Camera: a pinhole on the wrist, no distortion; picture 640 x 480 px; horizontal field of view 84.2 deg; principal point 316.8 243.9 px. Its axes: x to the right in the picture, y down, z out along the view. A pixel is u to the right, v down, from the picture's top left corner.
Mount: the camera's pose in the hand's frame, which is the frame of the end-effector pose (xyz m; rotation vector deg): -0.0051 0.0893 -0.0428 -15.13 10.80 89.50
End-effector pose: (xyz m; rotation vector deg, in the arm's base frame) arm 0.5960 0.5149 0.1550 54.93 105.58 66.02
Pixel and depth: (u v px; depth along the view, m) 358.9 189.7 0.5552
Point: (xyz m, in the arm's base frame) 1.0502 0.8339 0.2831
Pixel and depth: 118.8 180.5 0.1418
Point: 0.7032 0.5863 0.1654
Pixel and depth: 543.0 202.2 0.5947
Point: 1.0747 0.8992 0.5920
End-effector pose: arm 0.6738 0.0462 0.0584 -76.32 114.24 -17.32
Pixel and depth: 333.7 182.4 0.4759
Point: 0.7598 0.1831 -0.3958
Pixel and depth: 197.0 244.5 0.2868
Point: 0.7959 0.1458 -0.1627
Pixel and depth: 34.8 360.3 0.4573
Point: 1.1343 0.2357 -0.1483
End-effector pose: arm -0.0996 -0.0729 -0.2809 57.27 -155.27 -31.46
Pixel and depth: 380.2 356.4 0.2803
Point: -0.2093 0.2059 -0.3875
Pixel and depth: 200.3 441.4 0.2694
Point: -0.0917 0.1572 -0.4709
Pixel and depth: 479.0 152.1 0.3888
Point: -0.4624 0.2143 -0.3828
